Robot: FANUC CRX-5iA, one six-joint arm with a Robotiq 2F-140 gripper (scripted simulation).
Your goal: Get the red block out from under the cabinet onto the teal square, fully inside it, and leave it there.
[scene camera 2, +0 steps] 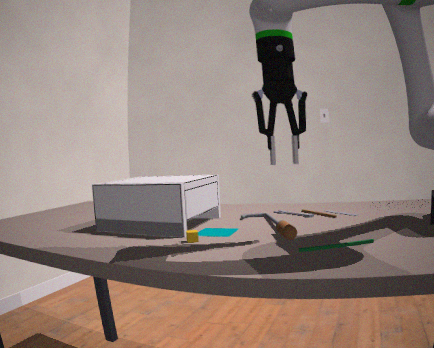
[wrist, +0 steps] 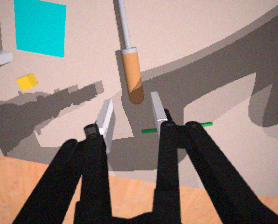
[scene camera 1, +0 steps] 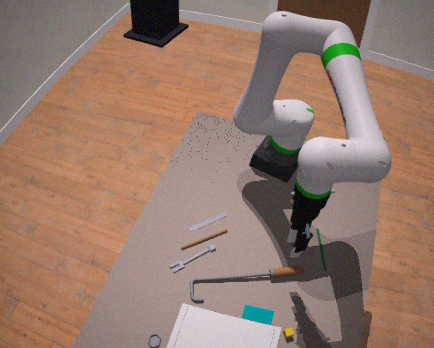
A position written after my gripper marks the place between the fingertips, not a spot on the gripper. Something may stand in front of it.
Observation:
I see my gripper [scene camera 2: 284, 164].
My gripper also shows in the wrist view [wrist: 132, 105] and in scene camera 1 [scene camera 1: 292, 248].

